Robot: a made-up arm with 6 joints.
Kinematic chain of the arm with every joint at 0, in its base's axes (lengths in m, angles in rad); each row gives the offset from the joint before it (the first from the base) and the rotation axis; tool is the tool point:
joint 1: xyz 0 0 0.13 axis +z
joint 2: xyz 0 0 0 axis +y
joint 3: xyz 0 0 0.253 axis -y
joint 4: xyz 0 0 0 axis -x
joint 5: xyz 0.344 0 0 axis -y
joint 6: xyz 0 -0.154 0 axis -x
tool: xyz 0 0 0
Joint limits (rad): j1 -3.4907..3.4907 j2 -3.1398..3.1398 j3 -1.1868..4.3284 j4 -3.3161..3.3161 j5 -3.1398..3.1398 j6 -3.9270..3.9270
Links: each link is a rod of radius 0.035 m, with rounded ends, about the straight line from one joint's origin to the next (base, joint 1, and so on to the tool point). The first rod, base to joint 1, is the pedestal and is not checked.
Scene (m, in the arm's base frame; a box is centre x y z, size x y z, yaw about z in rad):
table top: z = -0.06
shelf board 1: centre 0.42 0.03 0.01 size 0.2 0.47 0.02 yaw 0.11
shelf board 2: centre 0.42 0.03 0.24 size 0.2 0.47 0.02 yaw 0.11
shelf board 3: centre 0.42 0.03 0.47 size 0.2 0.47 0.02 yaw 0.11
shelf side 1: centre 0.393 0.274 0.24 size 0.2 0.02 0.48 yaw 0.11
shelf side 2: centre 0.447 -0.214 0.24 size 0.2 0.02 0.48 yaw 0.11
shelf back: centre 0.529 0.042 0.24 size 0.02 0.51 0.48 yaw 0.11
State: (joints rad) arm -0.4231 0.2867 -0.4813 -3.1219 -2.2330 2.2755
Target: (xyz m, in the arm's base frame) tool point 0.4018 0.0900 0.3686
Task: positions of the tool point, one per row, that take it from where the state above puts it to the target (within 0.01 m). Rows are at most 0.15 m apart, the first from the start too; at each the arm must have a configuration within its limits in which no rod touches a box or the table.
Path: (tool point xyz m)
1: 0.2977 0.0723 0.1294
2: 0.2326 0.1196 0.1208
3: 0.1611 0.1506 0.1058
4: 0.2061 0.1606 0.1734
5: 0.2281 0.1727 0.2563
6: 0.2237 0.1829 0.3476
7: 0.3150 0.1479 0.3676
8: 0.4018 0.0900 0.3686

